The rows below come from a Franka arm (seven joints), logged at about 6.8 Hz.
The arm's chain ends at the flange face. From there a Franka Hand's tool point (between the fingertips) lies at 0.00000 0.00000 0.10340 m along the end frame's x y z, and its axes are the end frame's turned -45 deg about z.
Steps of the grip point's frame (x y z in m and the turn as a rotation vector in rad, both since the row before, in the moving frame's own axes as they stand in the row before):
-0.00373, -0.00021, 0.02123, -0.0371, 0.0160, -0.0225
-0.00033, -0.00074, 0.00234, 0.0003, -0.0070, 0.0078
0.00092, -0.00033, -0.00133, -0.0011, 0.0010, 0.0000
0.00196, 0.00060, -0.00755, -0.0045, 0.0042, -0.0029
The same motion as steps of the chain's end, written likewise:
-0.00668, 0.00099, 0.02131, -0.0149, 0.0375, -0.0225
-0.00022, -0.00078, 0.00234, -0.0047, -0.0052, 0.0078
0.00026, -0.00089, -0.00133, -0.0001, 0.0015, 0.0000
0.00117, -0.00098, -0.00755, -0.0002, 0.0062, -0.0029

